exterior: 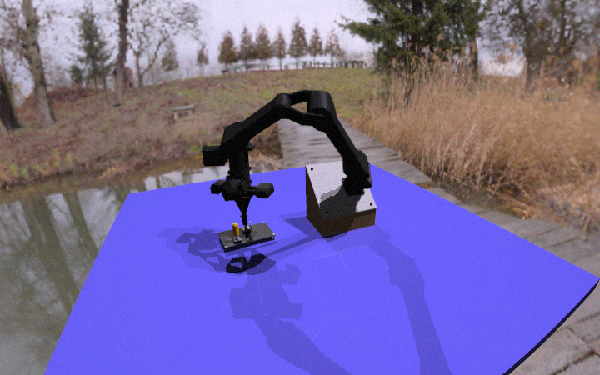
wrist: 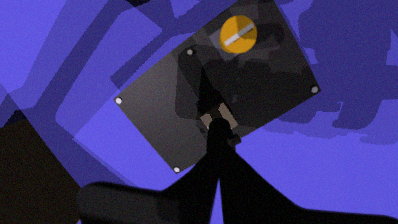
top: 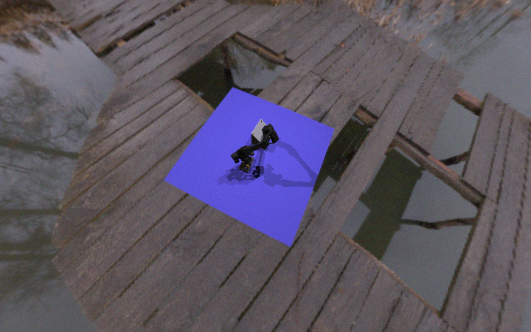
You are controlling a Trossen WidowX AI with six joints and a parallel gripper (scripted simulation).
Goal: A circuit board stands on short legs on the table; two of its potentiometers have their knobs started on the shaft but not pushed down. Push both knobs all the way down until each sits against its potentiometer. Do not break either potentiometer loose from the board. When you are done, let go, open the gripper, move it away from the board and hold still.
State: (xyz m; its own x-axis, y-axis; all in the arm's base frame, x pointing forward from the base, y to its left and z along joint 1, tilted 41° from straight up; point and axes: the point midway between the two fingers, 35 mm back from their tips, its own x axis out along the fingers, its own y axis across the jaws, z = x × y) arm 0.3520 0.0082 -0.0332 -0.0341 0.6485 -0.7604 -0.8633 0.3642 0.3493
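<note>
Now: the black knob 10 mm below my gripper tip. Also, from my gripper tip: orange knob (30 mm ahead, 60 mm to the left, 10 mm below).
</note>
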